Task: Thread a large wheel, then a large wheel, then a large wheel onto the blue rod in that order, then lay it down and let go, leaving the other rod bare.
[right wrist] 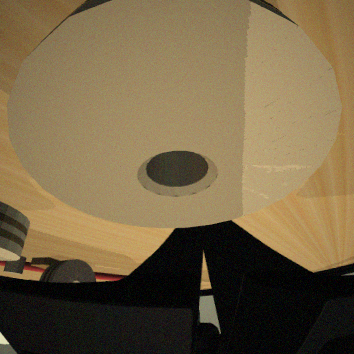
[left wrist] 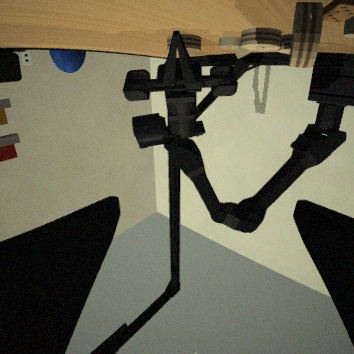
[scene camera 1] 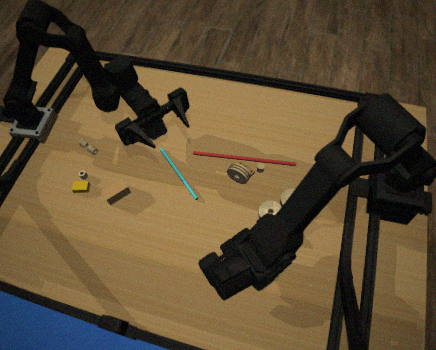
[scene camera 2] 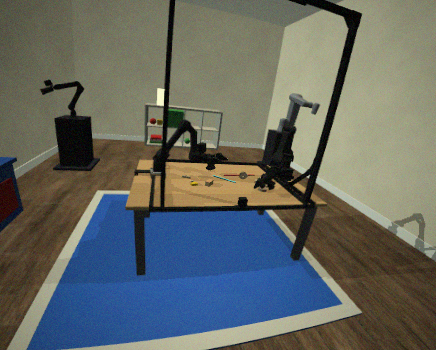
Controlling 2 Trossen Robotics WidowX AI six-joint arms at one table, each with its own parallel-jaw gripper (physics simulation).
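Frame: origin at the left arm's base, x ahead, y left, z up, level; centimetres.
Where they show: left gripper, fingertip midpoint: point(left wrist: 207, 206) point(scene camera 1: 172, 136) point(scene camera 2: 225, 161); right gripper, fingertip midpoint: point(right wrist: 201, 213) point(left wrist: 175, 31) point(scene camera 1: 228, 243) point(scene camera 2: 253, 188); left arm's base at its link origin: point(scene camera 1: 30, 120) point(scene camera 2: 157, 170); right arm's base at its link origin: point(left wrist: 331, 102) point(scene camera 1: 400, 182) point(scene camera 2: 285, 167).
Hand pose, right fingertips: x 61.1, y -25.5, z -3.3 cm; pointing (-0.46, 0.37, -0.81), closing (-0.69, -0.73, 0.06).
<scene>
Things, the pixels of their top centre, and the offset from my right fingertips.
- blue rod at its top centre: point(scene camera 1: 177, 171) point(scene camera 2: 223, 178) dy +16.4, dx -15.7, dz +0.6 cm
- large wheel at its top centre: point(right wrist: 177, 176) point(left wrist: 183, 50) dy -3.2, dx +4.9, dz +1.7 cm
- flat at its top centre: point(left wrist: 259, 47) point(scene camera 1: 270, 211) dy +8.6, dx +8.5, dz +1.7 cm
- half hidden at its top centre: point(left wrist: 296, 51) point(scene camera 1: 292, 198) dy +12.5, dx +13.2, dz +1.7 cm
- striped wheel at its top centre: point(left wrist: 299, 66) point(scene camera 1: 238, 167) dy +17.1, dx -0.2, dz +5.2 cm
- red rod at its top centre: point(right wrist: 52, 273) point(scene camera 1: 243, 157) dy +23.0, dx +0.1, dz +0.6 cm
- small wheel at its top centre: point(right wrist: 12, 272) point(left wrist: 352, 35) point(scene camera 1: 260, 165) dy +20.6, dx +4.7, dz +1.4 cm
- yellow block at its top centre: point(scene camera 1: 79, 185) dy +8.5, dx -39.5, dz +1.1 cm
- dark block at its top centre: point(scene camera 1: 114, 189) dy +8.2, dx -29.4, dz +2.6 cm
- grey connector at its top centre: point(scene camera 1: 87, 144) dy +20.6, dx -42.1, dz +1.5 cm
- small ring at its top centre: point(scene camera 1: 81, 173) dy +12.0, dx -40.2, dz +1.4 cm
The blue rod point(scene camera 1: 178, 173) point(scene camera 2: 224, 178) lies flat on the table, near its middle. My left gripper point(scene camera 1: 170, 136) point(left wrist: 207, 206) point(scene camera 2: 210, 166) is open and empty, hovering just above and behind the rod's far end. My right gripper point(right wrist: 201, 213) point(left wrist: 175, 31) is shut on nothing. It points down at a large wheel point(right wrist: 175, 105) point(left wrist: 193, 41) lying flat, which the right arm hides in scene camera 1. Other large wheels lie flat point(scene camera 1: 269, 208) and half hidden point(scene camera 1: 287, 195) by the arm. One striped wheel point(scene camera 1: 238, 172) stands on edge by the red rod point(scene camera 1: 244, 158).
A small wheel point(scene camera 1: 260, 167) lies by the red rod. At the left are a yellow block point(scene camera 1: 80, 186), a dark block point(scene camera 1: 119, 196), a grey connector point(scene camera 1: 88, 146) and a small ring point(scene camera 1: 82, 173). A black frame rims the table.
</scene>
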